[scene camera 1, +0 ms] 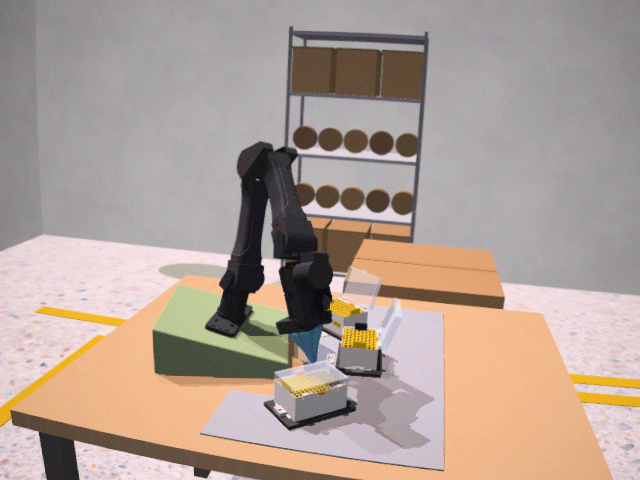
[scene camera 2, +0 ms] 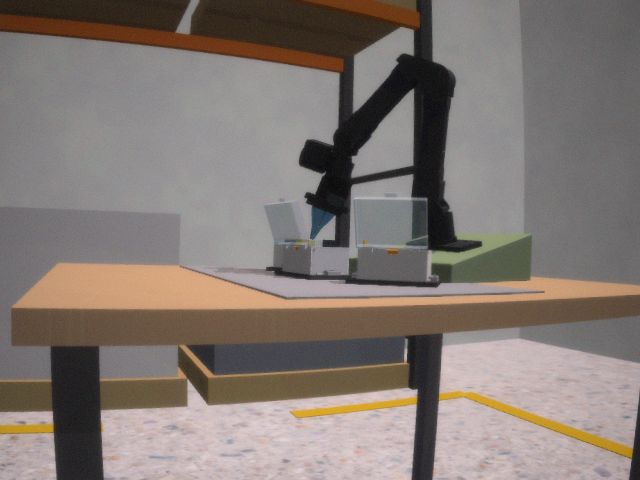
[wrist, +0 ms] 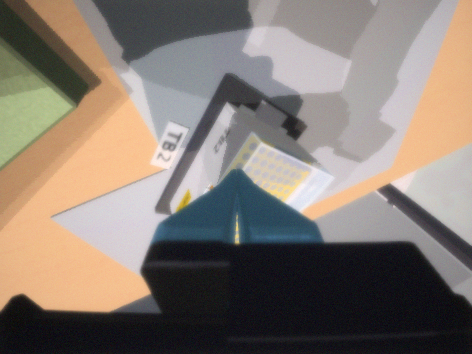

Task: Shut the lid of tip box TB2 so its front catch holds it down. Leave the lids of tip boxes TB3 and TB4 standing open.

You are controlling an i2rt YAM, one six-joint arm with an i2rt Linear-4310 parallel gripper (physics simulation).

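Frame: origin at the arm's base, x ahead, y left, z up, level; millimetres.
Seen in the pictures: gripper, between the fingertips: (scene camera 1: 314, 362) (scene camera 2: 311, 239) (wrist: 236, 177); arm's base, origin of its link: (scene camera 1: 229, 318) (scene camera 2: 442, 246).
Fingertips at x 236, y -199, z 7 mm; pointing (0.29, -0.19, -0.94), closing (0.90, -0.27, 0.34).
Offsets run from my fingertips to a thing's middle. "spot": to the spot under its first point. Level surfaces: height alone.
Tip box TB2 {dx -5, dy -45, dz -38 mm} (scene camera 1: 323, 406) (wrist: 216, 156) is the front box in scene camera 1. Its clear lid {spot: dx -2, dy -37, dz +1 mm} (scene camera 1: 310, 370) (wrist: 282, 167) lies down over the yellow rack; whether the catch holds cannot be told. My gripper (scene camera 1: 313, 360) (scene camera 2: 313, 238) (wrist: 236, 177) is shut and empty, its blue tips at or just above the lid's edge on the side away from scene camera 1. The middle box {dx +72, dy +184, dz -44 mm} (scene camera 1: 360, 358) (scene camera 2: 330, 261) and the back box {dx +12, dy +364, dz -44 mm} (scene camera 1: 356, 323) (scene camera 2: 392, 267) are TB3 and TB4; I cannot tell which is which. Their lids {dx +151, dy +187, dz +28 mm} (scene camera 1: 391, 325) {spot: dx +69, dy +427, dz +25 mm} (scene camera 1: 361, 287) (scene camera 2: 285, 219) (scene camera 2: 391, 222) stand open.
The boxes stand on a grey mat {dz -77 mm} (scene camera 1: 423, 361) (scene camera 2: 289, 289) on the wooden table {dz -80 mm} (scene camera 1: 496, 392) (scene camera 2: 103, 289). The green wedge (scene camera 1: 217, 356) (scene camera 2: 491, 260) (wrist: 30, 105) carries the arm's base. A TB2 label card {spot: dx -39, dy -2, dz -75 mm} (wrist: 170, 145) lies beside TB2 in the wrist view.
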